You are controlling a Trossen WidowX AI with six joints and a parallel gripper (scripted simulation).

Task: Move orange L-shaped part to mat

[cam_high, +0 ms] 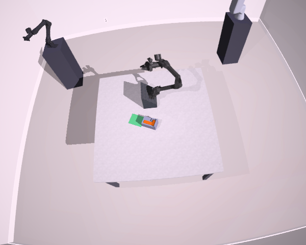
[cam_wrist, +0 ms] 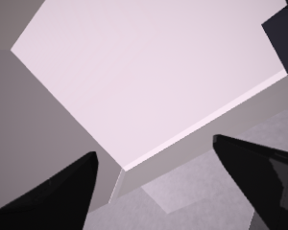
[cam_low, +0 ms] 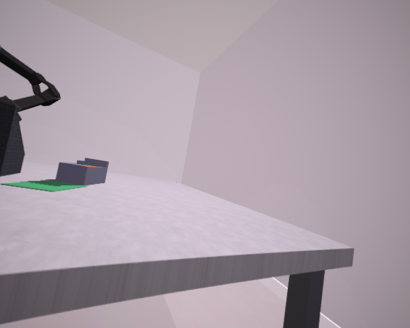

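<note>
My gripper tip is now 41 cm short of the orange L-shaped part and 39 cm above it. From my gripper tip the other things lie so: green mat: 33 cm ahead, 14 cm to the right, 46 cm below.
</note>
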